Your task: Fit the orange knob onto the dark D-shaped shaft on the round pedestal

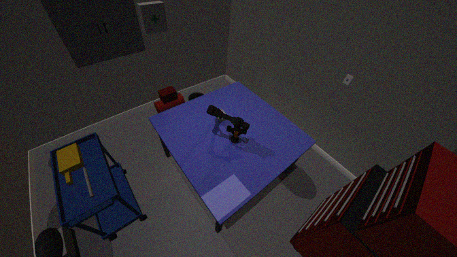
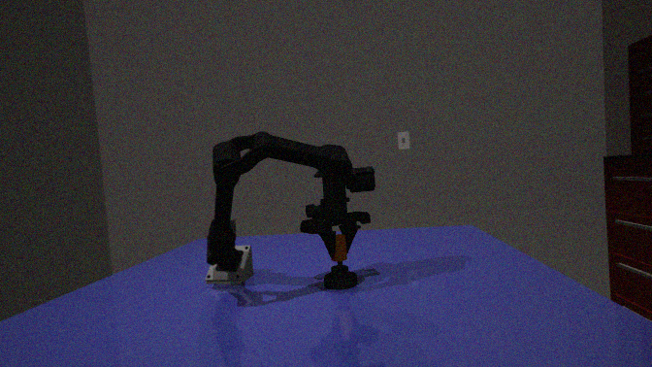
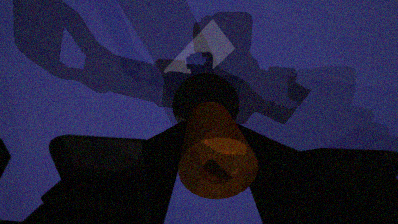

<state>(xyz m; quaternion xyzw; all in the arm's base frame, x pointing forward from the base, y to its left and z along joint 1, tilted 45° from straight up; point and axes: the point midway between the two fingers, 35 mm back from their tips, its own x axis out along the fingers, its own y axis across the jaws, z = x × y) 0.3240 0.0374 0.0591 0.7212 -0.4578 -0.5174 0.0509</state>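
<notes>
My gripper tip is 2 cm below the orange knob. The rest, counted from my gripper tip: dark round pedestal 4 cm below.
</notes>
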